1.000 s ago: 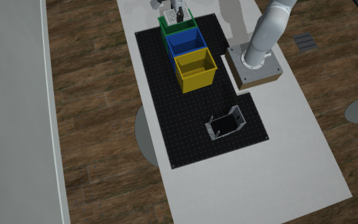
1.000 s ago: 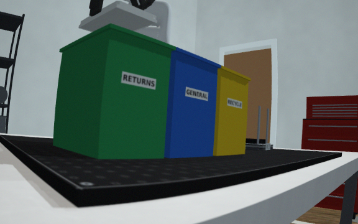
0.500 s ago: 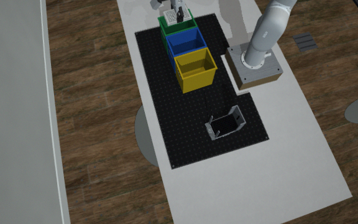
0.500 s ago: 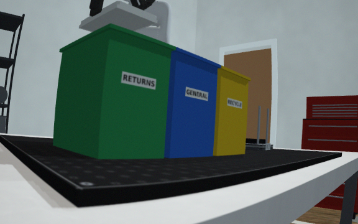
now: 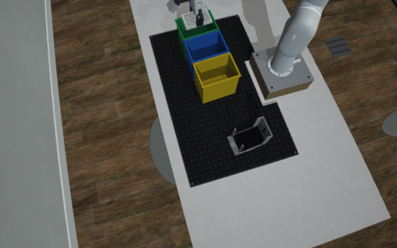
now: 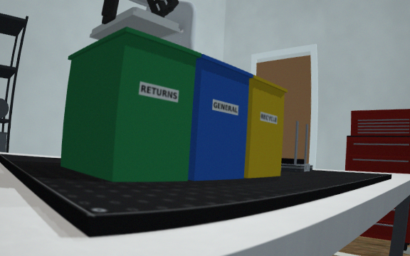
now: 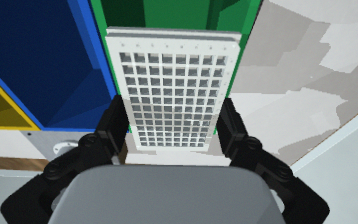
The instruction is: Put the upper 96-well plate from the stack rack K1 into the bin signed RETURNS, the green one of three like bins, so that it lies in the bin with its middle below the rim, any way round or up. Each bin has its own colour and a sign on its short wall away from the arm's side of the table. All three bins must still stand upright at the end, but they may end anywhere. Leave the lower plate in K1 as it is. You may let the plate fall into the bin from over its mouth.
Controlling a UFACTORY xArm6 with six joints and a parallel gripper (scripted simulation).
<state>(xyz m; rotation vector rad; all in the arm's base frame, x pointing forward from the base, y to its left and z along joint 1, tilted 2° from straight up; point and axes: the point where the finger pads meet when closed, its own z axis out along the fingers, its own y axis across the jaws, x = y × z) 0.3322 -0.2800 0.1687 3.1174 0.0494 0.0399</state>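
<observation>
Now: hand 140 mm above the green returns bin. Also, from my hand: white 96-well plate: 10 mm below; yellow recycle bin: 270 mm to the left, 140 mm below, 10 mm behind; blue general bin: 140 mm below, 130 mm to the left.
</observation>
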